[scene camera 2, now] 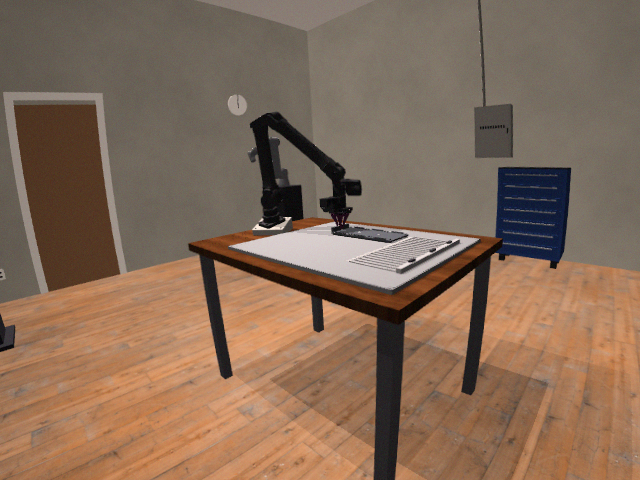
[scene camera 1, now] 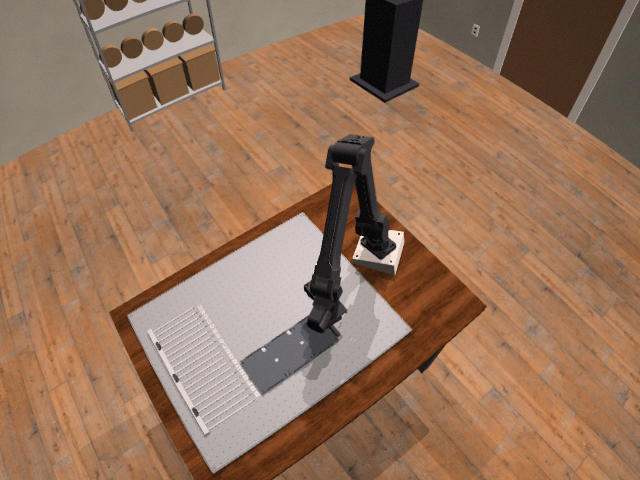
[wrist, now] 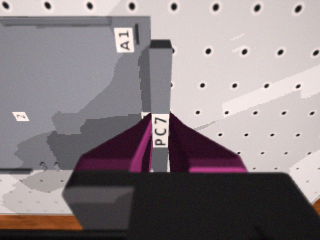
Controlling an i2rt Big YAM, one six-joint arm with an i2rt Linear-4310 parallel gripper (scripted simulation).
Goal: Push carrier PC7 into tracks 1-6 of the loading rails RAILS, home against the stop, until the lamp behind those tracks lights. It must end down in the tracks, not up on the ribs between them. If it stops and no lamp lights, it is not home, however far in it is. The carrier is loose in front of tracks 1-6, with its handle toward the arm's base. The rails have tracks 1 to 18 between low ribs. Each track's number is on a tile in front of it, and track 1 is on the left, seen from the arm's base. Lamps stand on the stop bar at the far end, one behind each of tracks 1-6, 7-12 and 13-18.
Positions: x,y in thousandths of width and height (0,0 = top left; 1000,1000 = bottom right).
Note:
I see my gripper (wrist: 502,498) and a carrier PC7 (scene camera 1: 451,734).
The carrier PC7 shows as well in scene camera 2 (scene camera 2: 560,484) and in the wrist view (wrist: 248,335).

